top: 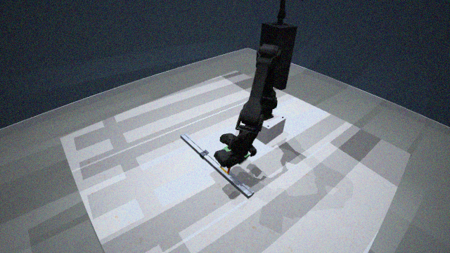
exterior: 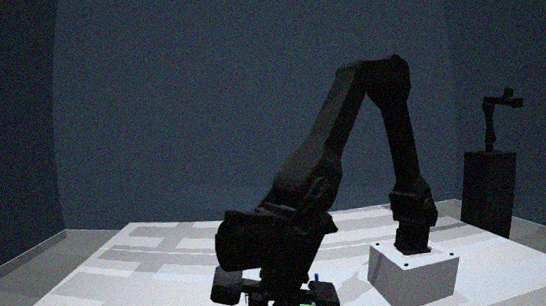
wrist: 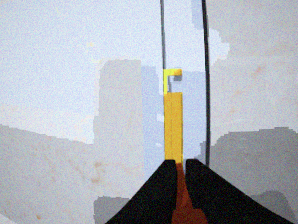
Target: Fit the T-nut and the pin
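Now: the brass T-nut 20 mm to the right of my gripper tip. Also, from my gripper tip: blue pin: 130 mm to the right, 100 mm behind, 10 mm below; green tray: 100 mm to the right, 100 mm behind, 30 mm below; aluminum rail: 120 mm to the right, 30 mm below, 30 mm ahead.
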